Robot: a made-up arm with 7 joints. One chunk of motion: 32 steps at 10 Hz.
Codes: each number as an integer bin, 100 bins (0 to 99) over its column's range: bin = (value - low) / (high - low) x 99, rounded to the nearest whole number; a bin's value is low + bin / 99 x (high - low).
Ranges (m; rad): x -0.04..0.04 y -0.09..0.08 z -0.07..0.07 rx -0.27..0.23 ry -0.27..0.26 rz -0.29..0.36
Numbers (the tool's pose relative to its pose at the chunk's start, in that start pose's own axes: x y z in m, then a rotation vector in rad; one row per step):
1: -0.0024 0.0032 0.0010 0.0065 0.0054 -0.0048
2: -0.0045 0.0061 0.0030 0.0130 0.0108 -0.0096
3: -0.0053 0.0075 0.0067 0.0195 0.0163 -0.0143
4: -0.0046 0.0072 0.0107 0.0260 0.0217 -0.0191
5: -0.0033 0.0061 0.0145 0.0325 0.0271 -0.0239
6: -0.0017 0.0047 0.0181 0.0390 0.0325 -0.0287
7: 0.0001 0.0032 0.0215 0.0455 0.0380 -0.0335
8: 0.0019 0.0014 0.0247 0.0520 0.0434 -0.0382
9: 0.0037 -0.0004 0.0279 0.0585 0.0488 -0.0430
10: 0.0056 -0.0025 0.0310 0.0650 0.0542 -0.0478
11: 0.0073 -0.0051 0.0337 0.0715 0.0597 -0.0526
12: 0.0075 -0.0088 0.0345 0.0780 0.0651 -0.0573
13: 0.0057 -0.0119 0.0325 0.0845 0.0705 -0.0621
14: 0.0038 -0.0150 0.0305 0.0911 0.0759 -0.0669
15: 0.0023 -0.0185 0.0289 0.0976 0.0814 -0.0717
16: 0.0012 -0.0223 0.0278 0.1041 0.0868 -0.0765
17: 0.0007 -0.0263 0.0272 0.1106 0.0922 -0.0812
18: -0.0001 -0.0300 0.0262 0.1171 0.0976 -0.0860
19: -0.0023 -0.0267 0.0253 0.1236 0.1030 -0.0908
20: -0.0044 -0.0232 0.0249 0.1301 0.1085 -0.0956
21: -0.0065 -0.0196 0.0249 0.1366 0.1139 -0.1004
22: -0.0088 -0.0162 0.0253 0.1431 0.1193 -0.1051
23: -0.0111 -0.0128 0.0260 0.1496 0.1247 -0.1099
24: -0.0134 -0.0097 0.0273 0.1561 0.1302 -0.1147
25: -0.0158 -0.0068 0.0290 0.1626 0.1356 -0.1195
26: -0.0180 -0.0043 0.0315 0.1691 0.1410 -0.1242
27: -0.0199 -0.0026 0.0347 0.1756 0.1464 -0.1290
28: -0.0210 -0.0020 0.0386 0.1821 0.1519 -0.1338
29: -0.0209 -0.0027 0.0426 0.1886 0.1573 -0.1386
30: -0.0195 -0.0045 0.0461 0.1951 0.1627 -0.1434
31: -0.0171 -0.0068 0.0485 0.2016 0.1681 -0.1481
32: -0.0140 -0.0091 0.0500 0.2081 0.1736 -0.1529
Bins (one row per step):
1: 47 54 50 55 51 43
2: 44 56 52 56 52 43
3: 43 57 54 57 53 42
4: 44 57 57 59 54 41
5: 45 56 60 60 55 41
6: 47 55 62 61 57 40
7: 50 54 65 62 58 39
8: 52 53 67 64 59 38
9: 54 52 69 65 60 38
10: 56 51 71 66 61 37
11: 59 49 73 68 62 36
12: 59 47 74 69 63 35
13: 57 45 72 70 64 35
14: 54 44 71 71 65 34
15: 52 42 70 73 66 33
16: 51 39 69 74 67 33
17: 50 37 69 75 68 32
18: 49 35 68 77 69 31
19: 47 37 67 78 70 30
20: 44 39 67 79 71 30
21: 41 41 67 81 72 29
22: 39 43 67 82 73 28
23: 36 45 68 83 74 27
24: 33 47 69 84 75 27
25: 30 48 70 86 76 26
26: 27 50 72 87 77 25
27: 25 51 74 88 78 25
28: 24 51 77 90 79 24
29: 24 51 80 91 80 23
30: 25 50 82 92 81 22
31: 28 48 84 93 82 22
32: 32 47 85 95 83 21

